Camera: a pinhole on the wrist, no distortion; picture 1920 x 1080 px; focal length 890.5 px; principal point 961.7 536.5 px. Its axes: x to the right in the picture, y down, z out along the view. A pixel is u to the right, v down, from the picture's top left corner.
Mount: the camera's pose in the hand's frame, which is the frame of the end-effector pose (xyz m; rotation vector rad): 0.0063 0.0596 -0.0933 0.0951 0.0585 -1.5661
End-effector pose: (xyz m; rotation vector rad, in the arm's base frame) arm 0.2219 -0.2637 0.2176 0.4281 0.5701 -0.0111
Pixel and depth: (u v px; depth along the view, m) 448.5 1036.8 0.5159
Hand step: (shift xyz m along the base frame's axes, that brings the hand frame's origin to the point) 0.5150 0.1286 0.3154
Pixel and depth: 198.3 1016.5 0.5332
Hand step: 0.5491 0.2588 0.4033
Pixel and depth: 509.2 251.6 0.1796
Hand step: 0.0183 0.0784 0.1513
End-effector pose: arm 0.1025 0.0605 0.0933 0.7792 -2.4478 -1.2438
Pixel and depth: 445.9 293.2 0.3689
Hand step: -0.1338 0.3656 0.0185
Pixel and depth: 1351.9 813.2 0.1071
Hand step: -0.0357 -0.0143 -0.0031
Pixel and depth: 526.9 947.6 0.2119
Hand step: -0.1898 0.0960 0.0398
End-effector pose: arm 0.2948 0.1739 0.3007 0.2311 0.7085 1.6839
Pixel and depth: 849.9 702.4 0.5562
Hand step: 0.1569 0.2377 0.3926
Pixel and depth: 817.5 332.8 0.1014
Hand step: -0.0449 -0.0206 0.0486
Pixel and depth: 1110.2 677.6 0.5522
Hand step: 0.2821 0.2295 0.2889
